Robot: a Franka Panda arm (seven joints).
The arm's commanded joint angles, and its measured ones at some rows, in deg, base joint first. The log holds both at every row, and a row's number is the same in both.
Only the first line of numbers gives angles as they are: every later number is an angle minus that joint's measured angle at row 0.
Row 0, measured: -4.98 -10.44 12.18 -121.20 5.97 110.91 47.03
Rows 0 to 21, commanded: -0.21 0.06 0.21 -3.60 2.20 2.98 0.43; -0.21 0.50 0.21 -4.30 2.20 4.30 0.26; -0.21 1.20 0.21 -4.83 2.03 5.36 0.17; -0.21 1.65 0.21 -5.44 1.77 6.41 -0.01; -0.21 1.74 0.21 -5.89 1.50 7.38 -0.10; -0.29 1.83 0.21 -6.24 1.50 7.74 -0.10; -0.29 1.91 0.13 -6.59 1.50 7.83 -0.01; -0.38 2.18 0.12 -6.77 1.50 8.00 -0.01; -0.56 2.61 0.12 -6.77 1.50 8.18 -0.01; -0.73 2.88 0.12 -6.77 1.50 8.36 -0.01; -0.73 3.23 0.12 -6.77 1.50 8.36 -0.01; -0.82 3.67 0.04 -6.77 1.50 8.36 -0.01; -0.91 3.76 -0.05 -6.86 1.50 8.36 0.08; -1.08 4.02 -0.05 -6.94 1.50 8.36 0.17; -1.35 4.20 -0.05 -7.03 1.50 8.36 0.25; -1.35 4.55 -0.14 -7.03 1.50 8.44 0.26; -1.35 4.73 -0.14 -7.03 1.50 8.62 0.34; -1.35 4.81 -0.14 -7.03 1.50 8.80 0.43; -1.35 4.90 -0.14 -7.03 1.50 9.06 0.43; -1.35 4.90 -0.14 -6.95 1.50 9.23 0.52; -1.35 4.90 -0.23 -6.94 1.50 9.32 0.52; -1.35 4.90 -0.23 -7.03 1.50 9.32 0.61
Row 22, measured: -0.92 4.75 -0.41 -6.01 1.20 7.72 0.00
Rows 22 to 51, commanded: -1.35 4.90 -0.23 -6.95 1.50 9.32 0.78; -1.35 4.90 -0.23 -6.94 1.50 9.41 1.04; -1.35 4.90 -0.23 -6.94 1.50 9.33 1.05; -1.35 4.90 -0.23 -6.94 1.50 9.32 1.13; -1.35 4.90 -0.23 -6.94 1.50 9.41 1.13; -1.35 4.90 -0.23 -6.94 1.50 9.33 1.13; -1.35 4.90 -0.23 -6.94 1.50 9.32 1.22; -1.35 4.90 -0.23 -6.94 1.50 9.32 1.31; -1.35 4.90 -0.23 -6.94 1.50 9.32 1.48; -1.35 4.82 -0.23 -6.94 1.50 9.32 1.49; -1.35 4.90 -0.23 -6.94 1.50 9.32 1.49; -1.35 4.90 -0.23 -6.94 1.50 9.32 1.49; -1.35 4.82 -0.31 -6.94 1.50 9.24 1.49; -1.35 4.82 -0.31 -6.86 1.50 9.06 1.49; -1.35 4.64 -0.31 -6.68 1.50 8.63 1.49; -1.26 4.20 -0.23 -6.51 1.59 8.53 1.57; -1.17 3.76 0.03 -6.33 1.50 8.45 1.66; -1.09 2.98 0.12 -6.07 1.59 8.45 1.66; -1.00 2.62 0.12 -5.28 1.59 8.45 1.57; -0.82 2.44 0.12 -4.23 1.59 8.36 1.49; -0.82 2.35 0.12 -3.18 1.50 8.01 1.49; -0.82 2.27 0.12 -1.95 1.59 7.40 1.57; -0.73 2.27 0.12 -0.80 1.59 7.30 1.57; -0.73 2.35 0.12 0.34 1.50 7.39 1.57; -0.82 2.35 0.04 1.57 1.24 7.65 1.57; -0.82 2.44 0.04 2.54 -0.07 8.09 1.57; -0.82 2.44 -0.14 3.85 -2.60 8.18 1.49; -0.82 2.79 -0.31 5.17 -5.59 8.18 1.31; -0.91 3.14 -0.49 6.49 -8.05 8.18 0.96; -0.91 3.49 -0.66 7.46 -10.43 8.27 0.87
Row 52, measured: -0.69 2.33 -0.52 3.89 -4.37 7.77 0.16
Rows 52 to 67, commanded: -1.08 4.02 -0.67 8.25 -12.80 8.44 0.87; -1.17 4.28 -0.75 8.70 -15.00 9.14 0.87; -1.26 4.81 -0.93 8.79 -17.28 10.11 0.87; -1.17 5.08 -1.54 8.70 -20.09 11.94 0.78; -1.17 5.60 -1.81 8.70 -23.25 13.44 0.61; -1.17 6.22 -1.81 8.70 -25.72 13.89 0.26; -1.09 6.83 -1.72 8.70 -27.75 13.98 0.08; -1.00 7.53 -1.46 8.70 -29.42 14.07 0.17; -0.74 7.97 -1.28 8.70 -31.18 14.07 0.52; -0.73 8.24 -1.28 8.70 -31.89 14.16 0.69; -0.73 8.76 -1.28 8.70 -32.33 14.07 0.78; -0.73 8.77 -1.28 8.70 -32.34 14.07 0.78; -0.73 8.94 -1.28 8.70 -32.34 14.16 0.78; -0.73 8.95 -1.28 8.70 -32.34 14.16 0.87; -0.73 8.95 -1.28 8.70 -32.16 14.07 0.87; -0.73 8.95 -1.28 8.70 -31.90 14.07 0.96
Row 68, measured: -0.61 8.79 -1.63 7.91 -30.94 13.65 0.14
